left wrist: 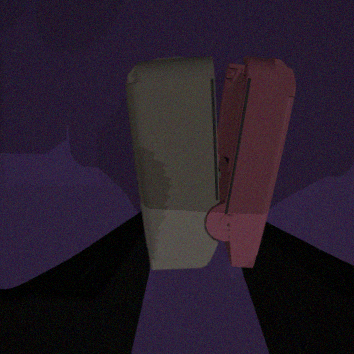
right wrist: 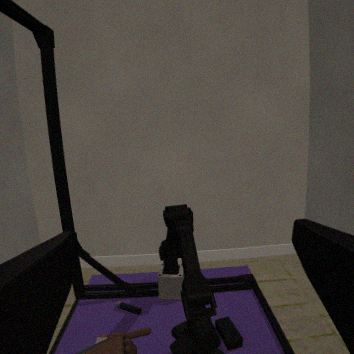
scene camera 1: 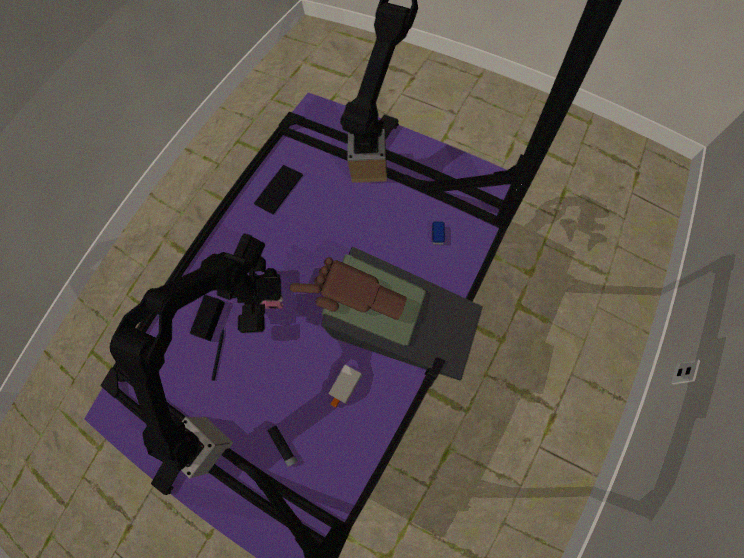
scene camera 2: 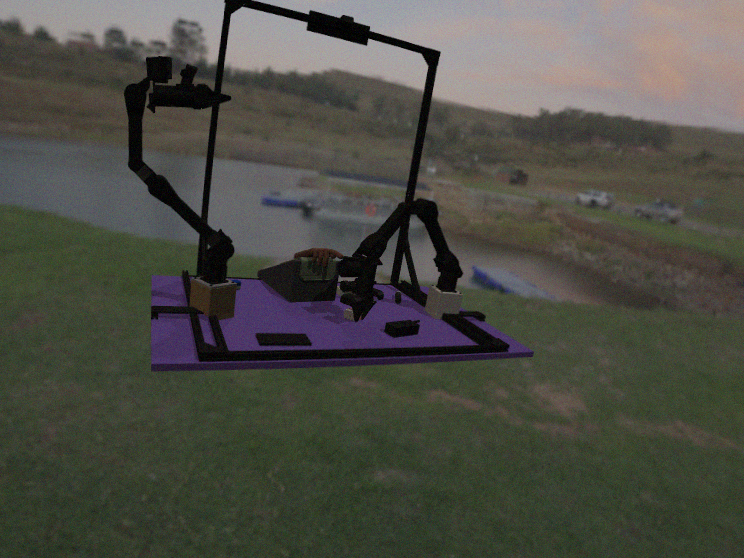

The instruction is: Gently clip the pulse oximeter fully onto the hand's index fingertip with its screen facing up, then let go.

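Places are measured from the left arm's base along level axes (x right, y ahead, z up), in centimetres.
Where they show: left gripper, fingertip midpoint: (left wrist: 194, 223) (scene camera 1: 263, 302) (scene camera 2: 358, 320); right gripper, fingertip midpoint: (right wrist: 186, 236) (scene camera 2: 229, 98); left arm's base, link origin: (right wrist: 170, 269) (scene camera 1: 187, 447) (scene camera 2: 446, 289); right arm's base, link origin: (scene camera 1: 366, 143) (scene camera 2: 214, 280).
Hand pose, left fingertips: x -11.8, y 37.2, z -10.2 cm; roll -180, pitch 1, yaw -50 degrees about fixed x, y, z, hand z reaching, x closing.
Things, the pixels of their centre, and the offset from my left fingertips. "spot": a spot on its surface instead.
- pink part, surface spot: (scene camera 1: 272, 303) spot: dx +3.4, dy +1.4, dz +2.8 cm
- green pad, surface spot: (scene camera 1: 390, 330) spot: dx +32.8, dy +11.9, dz +11.2 cm
- dark grey wedge, surface spot: (scene camera 1: 459, 324) spot: dx +44.3, dy +23.7, dz +3.9 cm
- black slab, body centre: (scene camera 2: 283, 339) (scene camera 1: 278, 189) dx -19.5, dy +28.4, dz +0.1 cm
- black box, body centre: (scene camera 1: 207, 317) (scene camera 2: 402, 328) (right wrist: 227, 332) dx -9.4, dy -12.4, dz +1.4 cm
- thin dark stick, body centre: (scene camera 1: 218, 353) dx -1.0, dy -17.7, dz +0.1 cm
- white block, body centre: (scene camera 1: 343, 387) dx +30.5, dy -4.4, dz +1.1 cm
- dark cylinder, body centre: (scene camera 1: 282, 446) (right wrist: 128, 307) dx +27.2, dy -24.5, dz +1.0 cm
- blue block, body centre: (scene camera 1: 438, 233) dx +26.6, dy +41.9, dz +1.3 cm
The pulse oximeter, one half pale grey and one half pink, shows in the left wrist view (left wrist: 172, 140), its halves parted in a narrow V at the end away from my fingers. My left gripper (left wrist: 194, 223) (scene camera 2: 359, 312) is shut on its hinge end. In scene camera 1 the pink part (scene camera 1: 272, 303) lies beside the gripper, a little left of and below the index fingertip, apart from it in the picture. The brown hand (scene camera 1: 351, 285) (scene camera 2: 323, 255) (right wrist: 116, 345) points its index finger (scene camera 1: 305, 288) (right wrist: 140, 332) toward the left arm. The screen does not show clearly. My right gripper (scene camera 2: 226, 97) is open and raised high.
The hand rests on a green pad (scene camera 1: 390, 330) on a dark grey wedge (scene camera 1: 459, 324). Also on the purple table are a black slab (scene camera 1: 279, 189), a black box (scene camera 1: 207, 317), a thin dark stick (scene camera 1: 218, 354), a white block (scene camera 1: 344, 384), a dark cylinder (scene camera 1: 281, 444) and a blue block (scene camera 1: 438, 231).
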